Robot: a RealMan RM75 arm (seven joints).
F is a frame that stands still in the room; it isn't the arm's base.
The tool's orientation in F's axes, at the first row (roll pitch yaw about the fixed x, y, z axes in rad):
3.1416, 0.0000, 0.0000
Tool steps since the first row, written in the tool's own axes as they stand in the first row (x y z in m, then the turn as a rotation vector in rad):
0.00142, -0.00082, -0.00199, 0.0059, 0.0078, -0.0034
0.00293, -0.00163, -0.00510, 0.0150, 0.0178, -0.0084
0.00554, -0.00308, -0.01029, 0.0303, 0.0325, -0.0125
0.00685, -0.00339, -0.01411, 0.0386, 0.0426, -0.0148
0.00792, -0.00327, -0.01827, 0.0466, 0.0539, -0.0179
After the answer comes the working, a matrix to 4 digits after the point.
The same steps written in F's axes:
0.00142, 0.00082, 0.00199, 0.0059, -0.0078, 0.0034
0.00293, 0.00163, 0.00510, 0.0150, -0.0178, 0.0084
0.00554, 0.00308, 0.01029, 0.0303, -0.0325, 0.0125
0.00685, 0.00339, 0.01411, 0.0386, -0.0426, 0.0148
0.00792, 0.00327, 0.01827, 0.0466, -0.0539, 0.0179

The tool's axes in the first row as the columns of a matrix, in F's axes (rounded; the answer above uses it unrounded):
1.0000, 0.0000, 0.0000
0.0000, -1.0000, 0.0000
0.0000, 0.0000, -1.0000

